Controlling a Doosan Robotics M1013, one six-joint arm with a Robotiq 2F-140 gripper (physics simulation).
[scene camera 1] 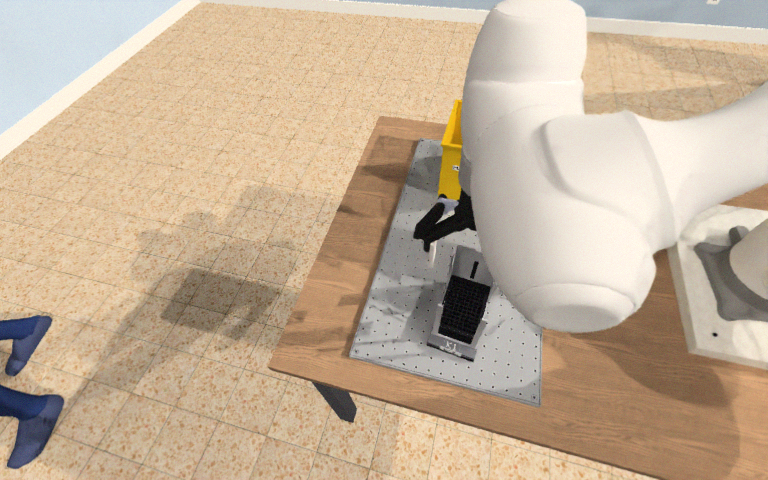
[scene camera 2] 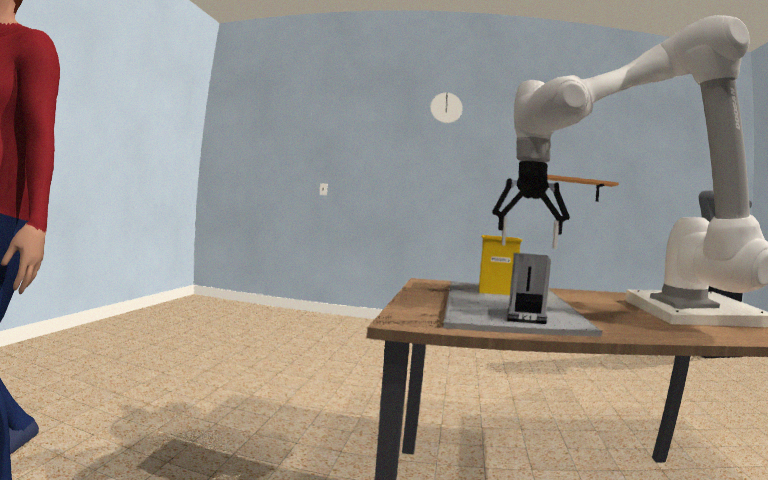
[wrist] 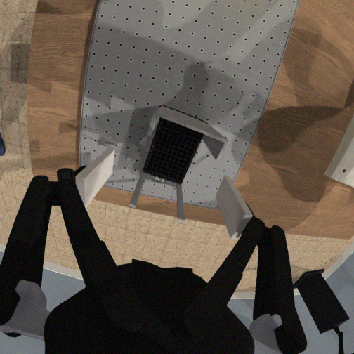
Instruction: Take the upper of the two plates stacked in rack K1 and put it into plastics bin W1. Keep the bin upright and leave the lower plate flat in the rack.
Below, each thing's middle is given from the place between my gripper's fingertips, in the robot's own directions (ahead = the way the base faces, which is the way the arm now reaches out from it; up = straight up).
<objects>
Now: hand 40 cm to the left of the yellow plastics bin W1 (scene camera 1: 452,142), 8 cm above it and 1 cm past it.
</objects>
